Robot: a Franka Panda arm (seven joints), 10 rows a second.
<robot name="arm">
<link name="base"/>
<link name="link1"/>
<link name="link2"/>
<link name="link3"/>
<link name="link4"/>
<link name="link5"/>
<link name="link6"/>
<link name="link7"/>
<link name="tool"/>
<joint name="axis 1" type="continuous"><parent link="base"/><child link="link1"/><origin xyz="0.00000 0.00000 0.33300" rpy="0.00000 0.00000 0.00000"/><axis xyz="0 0 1"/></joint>
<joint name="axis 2" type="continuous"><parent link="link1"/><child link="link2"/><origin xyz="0.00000 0.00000 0.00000" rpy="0.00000 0.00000 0.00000"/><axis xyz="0 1 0"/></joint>
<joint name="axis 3" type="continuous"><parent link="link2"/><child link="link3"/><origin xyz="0.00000 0.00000 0.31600" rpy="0.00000 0.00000 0.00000"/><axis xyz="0 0 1"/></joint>
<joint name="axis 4" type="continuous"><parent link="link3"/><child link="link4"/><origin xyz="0.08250 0.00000 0.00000" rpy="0.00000 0.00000 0.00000"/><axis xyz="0 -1 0"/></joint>
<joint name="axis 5" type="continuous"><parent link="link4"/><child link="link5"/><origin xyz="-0.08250 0.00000 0.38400" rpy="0.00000 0.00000 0.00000"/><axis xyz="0 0 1"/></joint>
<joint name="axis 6" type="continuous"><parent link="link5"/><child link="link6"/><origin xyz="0.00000 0.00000 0.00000" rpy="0.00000 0.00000 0.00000"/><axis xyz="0 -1 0"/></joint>
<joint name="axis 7" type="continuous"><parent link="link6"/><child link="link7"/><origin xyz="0.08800 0.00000 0.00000" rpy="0.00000 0.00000 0.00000"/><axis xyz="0 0 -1"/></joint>
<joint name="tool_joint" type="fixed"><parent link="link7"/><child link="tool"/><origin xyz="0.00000 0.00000 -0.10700" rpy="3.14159 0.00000 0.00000"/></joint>
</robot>
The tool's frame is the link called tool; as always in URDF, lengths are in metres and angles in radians. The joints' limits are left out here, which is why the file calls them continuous.
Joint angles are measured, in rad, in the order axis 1, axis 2, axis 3, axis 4, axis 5, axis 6, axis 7. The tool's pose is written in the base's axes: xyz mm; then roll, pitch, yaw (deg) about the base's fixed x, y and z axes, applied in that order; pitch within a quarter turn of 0, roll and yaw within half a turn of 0. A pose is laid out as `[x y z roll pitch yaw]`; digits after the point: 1 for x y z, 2 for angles.
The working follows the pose.
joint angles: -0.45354 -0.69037 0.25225 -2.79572 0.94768 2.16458 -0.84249
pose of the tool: [338.7 -43.5 405.7 -150.54 -22.76 -2.40]
Where each joint sits with the arm in this pose, in the base's axes (m; each line is computed from the numbers above, not from the rounded line before):
axis 1: 0.0000 0.0000 0.3330
axis 2: 0.0000 0.0000 0.3330
axis 3: -0.1809 0.0882 0.5766
axis 4: -0.1165 0.0797 0.6275
axis 5: 0.2365 -0.0347 0.4987
axis 6: 0.2365 -0.0347 0.4987
axis 7: 0.3005 -0.0946 0.4916
the tool: 0.3387 -0.0435 0.4057

